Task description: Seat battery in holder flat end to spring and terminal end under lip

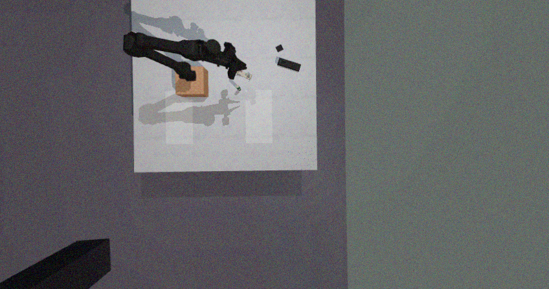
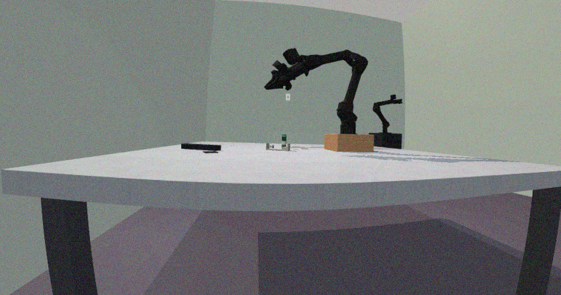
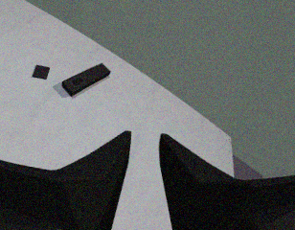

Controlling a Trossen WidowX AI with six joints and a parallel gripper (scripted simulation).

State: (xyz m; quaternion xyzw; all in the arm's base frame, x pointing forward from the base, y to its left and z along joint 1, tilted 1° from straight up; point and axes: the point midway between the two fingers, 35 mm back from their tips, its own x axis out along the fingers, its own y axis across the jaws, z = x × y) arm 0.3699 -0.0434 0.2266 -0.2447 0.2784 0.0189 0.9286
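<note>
My gripper tip is now 100 mm past the battery, 30 mm to the left of it and 250 mm above it. From my gripper tip the other things lie so: black battery cover 200 mm ahead, 240 mm to the left, 280 mm below; then black remote control 260 mm ahead, 120 mm to the left, 270 mm below.
</note>
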